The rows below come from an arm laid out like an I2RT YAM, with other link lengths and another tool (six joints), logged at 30 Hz.
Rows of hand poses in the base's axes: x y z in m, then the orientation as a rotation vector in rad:
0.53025, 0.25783, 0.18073, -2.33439, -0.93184, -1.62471
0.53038, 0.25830, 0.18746, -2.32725, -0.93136, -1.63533
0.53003, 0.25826, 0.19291, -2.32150, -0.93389, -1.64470
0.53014, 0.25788, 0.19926, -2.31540, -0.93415, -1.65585
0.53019, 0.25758, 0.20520, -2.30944, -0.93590, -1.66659
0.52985, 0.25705, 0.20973, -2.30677, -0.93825, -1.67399
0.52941, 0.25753, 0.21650, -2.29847, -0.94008, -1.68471
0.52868, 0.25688, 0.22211, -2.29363, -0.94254, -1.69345
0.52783, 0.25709, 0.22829, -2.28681, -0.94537, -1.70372
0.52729, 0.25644, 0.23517, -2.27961, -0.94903, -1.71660
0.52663, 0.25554, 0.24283, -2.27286, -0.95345, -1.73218
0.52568, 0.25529, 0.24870, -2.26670, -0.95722, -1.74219
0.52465, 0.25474, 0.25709, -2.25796, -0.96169, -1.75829
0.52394, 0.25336, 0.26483, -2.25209, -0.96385, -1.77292
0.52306, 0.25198, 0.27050, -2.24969, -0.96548, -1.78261
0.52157, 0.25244, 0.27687, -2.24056, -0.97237, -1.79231
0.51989, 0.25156, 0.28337, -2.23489, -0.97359, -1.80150
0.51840, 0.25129, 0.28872, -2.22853, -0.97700, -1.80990
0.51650, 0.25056, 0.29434, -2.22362, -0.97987, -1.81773
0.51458, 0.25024, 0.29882, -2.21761, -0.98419, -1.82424
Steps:
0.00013, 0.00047, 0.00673, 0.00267, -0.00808, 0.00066
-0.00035, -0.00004, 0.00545, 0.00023, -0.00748, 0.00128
0.00011, -0.00038, 0.00635, 0.00140, -0.00842, 0.00007
0.00005, -0.00030, 0.00594, 0.00047, -0.00834, 0.00061
-0.00034, -0.00053, 0.00453, -0.00126, -0.00571, -0.00008
-0.00044, 0.00048, 0.00677, 0.00179, -0.00868, 0.00204
-0.00073, -0.00065, 0.00561, -0.00033, -0.00695, 0.00078
-0.00085, 0.00021, 0.00618, 0.00030, -0.00832, 0.00157
-0.00054, -0.00065, 0.00688, -0.00055, -0.01026, 0.00113
-0.00066, -0.00090, 0.00766, -0.00190, -0.01212, 0.00008
-0.00095, -0.00025, 0.00587, -0.00076, -0.00820, 0.00146
-0.00103, -0.00055, 0.00839, -0.00100, -0.01279, 0.00105
-0.00071, -0.00138, 0.00774, -0.00101, -0.01104, -0.00101
-0.00088, -0.00138, 0.00567, -0.00167, -0.00710, -0.00157
-0.00149, 0.00046, 0.00637, -0.00112, -0.00889, 0.00426
-0.00168, -0.00088, 0.00650, 0.00050, -0.00723, 0.00051
-0.00149, -0.00027, 0.00535, -0.00034, -0.00712, 0.00188
-0.00190, -0.00073, 0.00562, -0.00071, -0.00643, 0.00099
-0.00192, -0.00032, 0.00448, -0.00075, -0.00593, 0.00260

